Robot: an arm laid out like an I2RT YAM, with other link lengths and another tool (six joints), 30 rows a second.
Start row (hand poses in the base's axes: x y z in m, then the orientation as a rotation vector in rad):
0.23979 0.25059 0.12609 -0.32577 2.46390 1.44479
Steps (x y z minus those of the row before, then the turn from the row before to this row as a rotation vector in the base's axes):
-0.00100 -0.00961 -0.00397 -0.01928 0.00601 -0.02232
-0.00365 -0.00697 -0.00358 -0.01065 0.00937 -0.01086
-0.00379 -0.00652 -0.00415 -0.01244 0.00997 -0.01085
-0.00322 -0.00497 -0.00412 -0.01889 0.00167 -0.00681
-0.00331 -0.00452 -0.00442 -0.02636 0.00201 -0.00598
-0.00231 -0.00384 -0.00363 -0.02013 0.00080 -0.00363
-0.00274 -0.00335 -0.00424 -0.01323 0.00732 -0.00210
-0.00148 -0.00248 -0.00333 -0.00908 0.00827 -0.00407
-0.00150 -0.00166 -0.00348 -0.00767 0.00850 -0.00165
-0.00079 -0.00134 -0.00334 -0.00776 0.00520 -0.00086
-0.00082 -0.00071 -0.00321 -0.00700 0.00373 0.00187
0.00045 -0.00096 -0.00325 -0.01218 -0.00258 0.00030
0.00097 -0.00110 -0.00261 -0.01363 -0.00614 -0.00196
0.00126 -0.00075 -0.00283 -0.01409 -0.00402 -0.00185
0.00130 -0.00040 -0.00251 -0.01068 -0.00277 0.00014
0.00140 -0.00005 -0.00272 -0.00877 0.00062 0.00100
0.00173 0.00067 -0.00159 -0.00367 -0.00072 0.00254
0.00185 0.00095 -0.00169 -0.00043 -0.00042 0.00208
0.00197 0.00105 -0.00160 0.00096 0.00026 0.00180
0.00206 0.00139 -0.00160 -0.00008 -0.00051 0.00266
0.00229 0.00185 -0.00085 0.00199 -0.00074 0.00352
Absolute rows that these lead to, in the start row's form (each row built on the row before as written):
0.23879 0.24098 0.12212 -0.29729 2.47966 1.41602
0.23514 0.23401 0.11854 -0.27956 2.49324 1.40354
0.23135 0.22749 0.11439 -0.26176 2.50851 1.38905
0.22813 0.22252 0.11027 -0.25562 2.52264 1.36417
0.22482 0.21800 0.10585 -0.25178 2.54246 1.33040
0.22251 0.21416 0.10222 -0.25048 2.55690 1.30445
0.21977 0.21081 0.09798 -0.24597 2.57195 1.29046
0.21829 0.20833 0.09465 -0.23749 2.58440 1.28131
0.21679 0.20667 0.09117 -0.23178 2.59651 1.27480
0.21600 0.20533 0.08783 -0.22902 2.60607 1.26693
0.21518 0.20462 0.08462 -0.23060 2.61442 1.26024
0.21563 0.20366 0.08137 -0.23458 2.62066 1.24361
0.21660 0.20256 0.07876 -0.23777 2.62431 1.22283
0.21786 0.20181 0.07593 -0.24000 2.62994 1.20240
0.21916 0.20141 0.07342 -0.24360 2.63465 1.18750
0.22056 0.20136 0.07070 -0.24621 2.64110 1.17676
0.22229 0.20203 0.06911 -0.25068 2.64333 1.17249
0.22414 0.20298 0.06742 -0.25379 2.64362 1.17240
0.22611 0.20403 0.06582 -0.25591 2.64353 1.17431
0.22817 0.20542 0.06422 -0.25978 2.64361 1.17481
0.23046 0.20727 0.06337 -0.26457 2.64228 1.17814

